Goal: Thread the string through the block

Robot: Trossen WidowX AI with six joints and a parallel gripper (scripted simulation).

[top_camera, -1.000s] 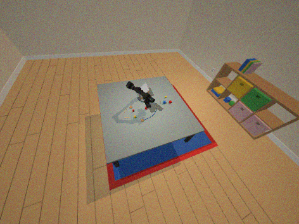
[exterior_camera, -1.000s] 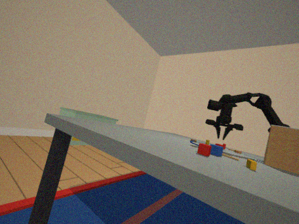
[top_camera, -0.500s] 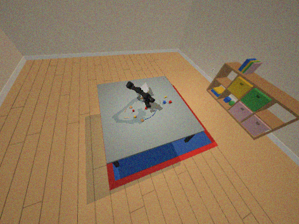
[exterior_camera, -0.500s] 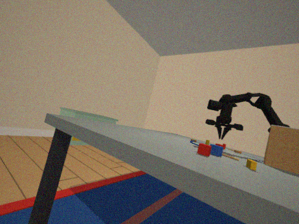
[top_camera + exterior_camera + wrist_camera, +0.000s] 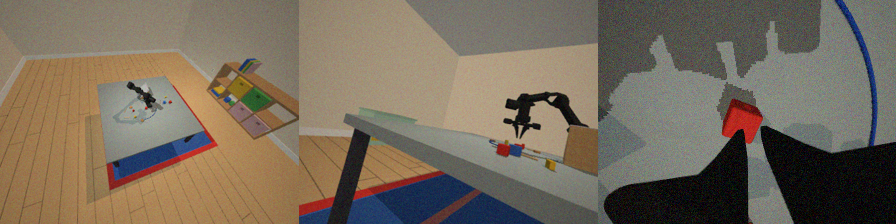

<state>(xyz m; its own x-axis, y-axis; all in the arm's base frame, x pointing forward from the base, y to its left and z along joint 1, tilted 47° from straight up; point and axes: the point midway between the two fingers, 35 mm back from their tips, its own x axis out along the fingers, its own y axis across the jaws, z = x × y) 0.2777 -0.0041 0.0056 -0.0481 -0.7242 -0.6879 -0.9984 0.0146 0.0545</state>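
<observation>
Now: gripper tip 1 cm past the red cube, 1 cm to the left of it and 5 cm above it. Also, from my gripper tip: yellow block 15 cm behind, 39 cm to the left, 5 cm below; then round button 18 cm ahead, 13 cm to the right, 6 cm below; then blue cube 4 cm behind, 31 cm to the left, 5 cm below.
</observation>
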